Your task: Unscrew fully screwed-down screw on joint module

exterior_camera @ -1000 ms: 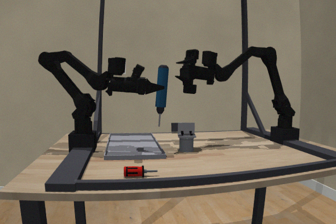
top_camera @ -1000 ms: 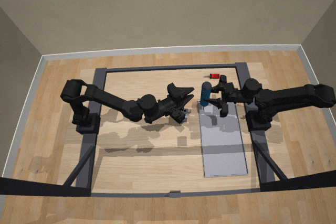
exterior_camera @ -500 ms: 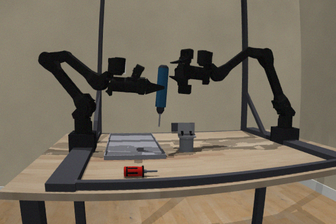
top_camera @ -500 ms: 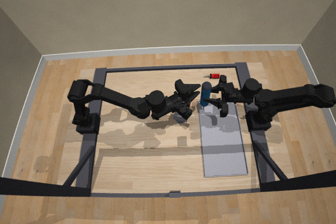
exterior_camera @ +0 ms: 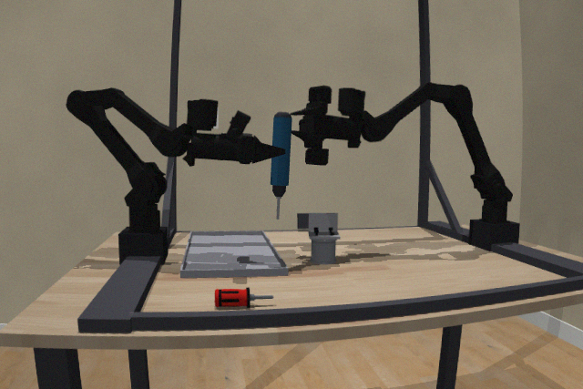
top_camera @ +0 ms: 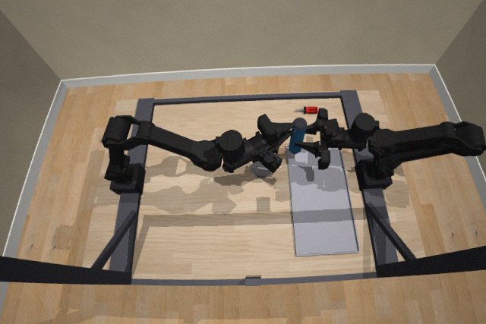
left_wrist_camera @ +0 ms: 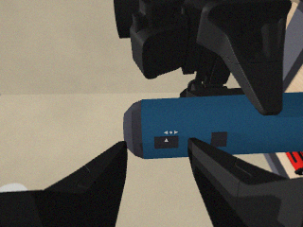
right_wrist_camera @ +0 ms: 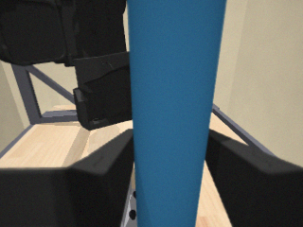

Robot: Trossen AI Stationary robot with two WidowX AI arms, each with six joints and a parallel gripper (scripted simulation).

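Observation:
Right now my left hand is 29 cm above the grey joint module, 5 cm to the right of it and 2 cm short of it. Also, from my left hand: grey bracket 25 cm below, 5 cm to the left, 1 cm ahead; bit 20 cm below, 6 cm to the right, 2 cm ahead; blue electric screwdriver 10 cm below, 5 cm to the right, 2 cm ahead.
Now: the blue electric screwdriver 4 cm below my right hand and 3 cm to the left of it. Also, from my right hand: grey joint module: 23 cm below, 13 cm to the left; grey bracket: 18 cm below, 13 cm to the left, 1 cm behind; bit: 13 cm below, 2 cm to the left.

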